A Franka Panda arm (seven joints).
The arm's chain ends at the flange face. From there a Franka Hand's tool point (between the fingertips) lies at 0.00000 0.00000 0.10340 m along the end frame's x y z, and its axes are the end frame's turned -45 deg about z.
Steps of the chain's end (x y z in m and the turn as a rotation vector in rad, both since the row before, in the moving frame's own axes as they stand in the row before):
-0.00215 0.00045 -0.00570 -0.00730 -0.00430 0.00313
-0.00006 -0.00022 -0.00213 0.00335 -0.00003 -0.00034
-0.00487 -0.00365 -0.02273 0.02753 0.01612 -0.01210
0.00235 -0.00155 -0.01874 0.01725 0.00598 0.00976
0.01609 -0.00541 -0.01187 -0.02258 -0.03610 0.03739
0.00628 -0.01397 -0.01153 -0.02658 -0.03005 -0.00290
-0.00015 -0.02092 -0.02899 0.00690 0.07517 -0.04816
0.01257 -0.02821 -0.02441 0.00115 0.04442 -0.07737
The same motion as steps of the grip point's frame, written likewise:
-0.00269 -0.00098 -0.00570 -0.00212 -0.00820 0.00313
0.00036 -0.00045 -0.00213 0.00239 0.00235 -0.00034
0.00232 -0.00688 -0.02278 0.00807 0.03087 -0.01210
0.00446 -0.00025 -0.01876 0.00797 0.01643 0.00976
0.01093 0.00648 -0.01196 0.00956 -0.04149 0.03739
0.01018 -0.00569 -0.01161 0.00245 -0.04004 -0.00290
0.02080 -0.01006 -0.02928 -0.04827 0.05803 -0.04816
0.03229 -0.00803 -0.02451 -0.03060 0.03222 -0.07737

